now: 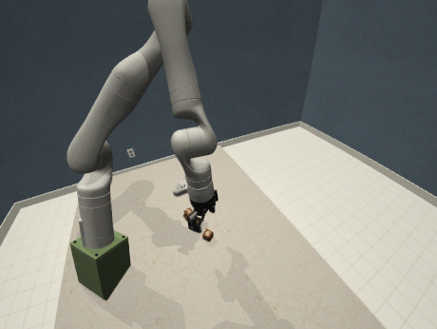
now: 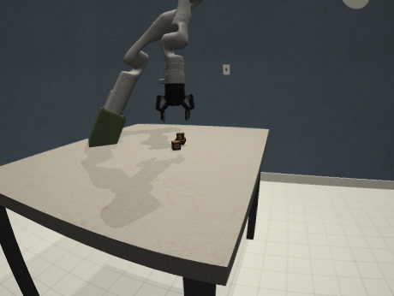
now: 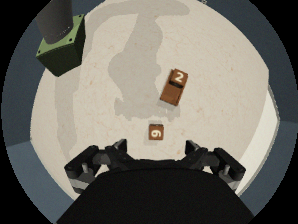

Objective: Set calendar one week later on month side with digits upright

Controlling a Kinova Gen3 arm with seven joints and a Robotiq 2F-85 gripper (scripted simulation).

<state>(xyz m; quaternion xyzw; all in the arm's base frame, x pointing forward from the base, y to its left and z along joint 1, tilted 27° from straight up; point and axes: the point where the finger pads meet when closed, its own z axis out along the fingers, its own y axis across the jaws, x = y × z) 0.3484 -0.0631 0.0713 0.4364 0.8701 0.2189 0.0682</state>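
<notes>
My hand is 100 mm above the brown digit cube. The rest, counted from my hand: brown calendar tray: 110 mm to the left, 110 mm below, 40 mm behind.
</notes>
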